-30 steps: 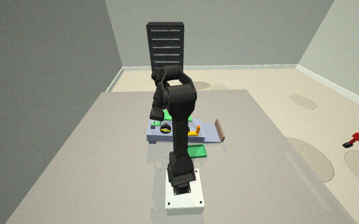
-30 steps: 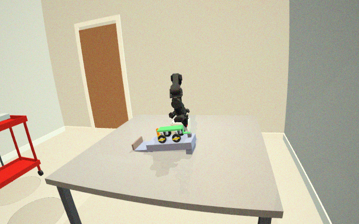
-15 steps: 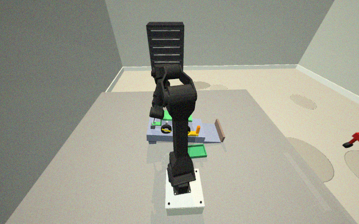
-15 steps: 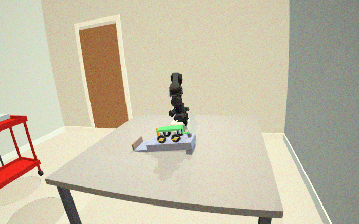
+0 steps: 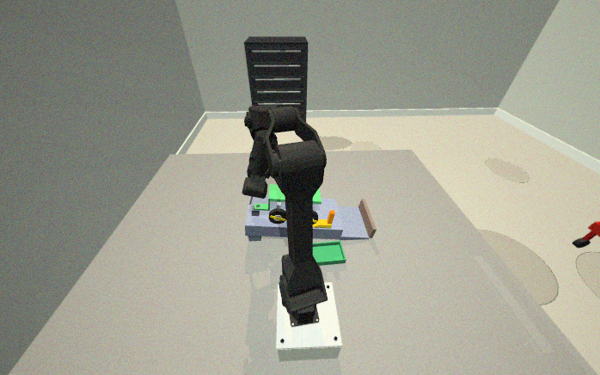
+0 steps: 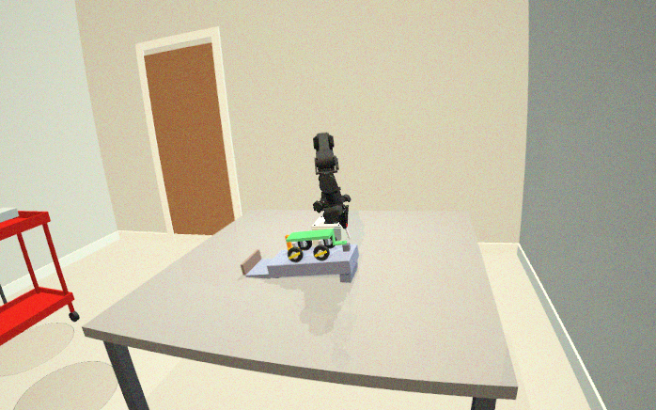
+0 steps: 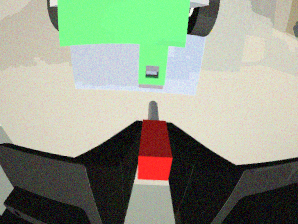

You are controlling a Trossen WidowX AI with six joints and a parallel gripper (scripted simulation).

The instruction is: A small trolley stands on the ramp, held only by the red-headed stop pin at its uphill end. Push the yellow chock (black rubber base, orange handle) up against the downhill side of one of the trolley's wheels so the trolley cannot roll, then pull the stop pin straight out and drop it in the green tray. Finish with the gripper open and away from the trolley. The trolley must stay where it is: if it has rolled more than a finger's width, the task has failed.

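Right now my gripper tip is 13 cm past the green tray, 21 cm to the left of it and 19 cm above it. From my gripper tip the other things lie so: grey-blue ramp (1 cm ahead, 13 cm to the right, 13 cm below); then green-decked trolley (1 cm ahead, 13 cm to the right, 6 cm below); then red-headed stop pin (right at my gripper tip).
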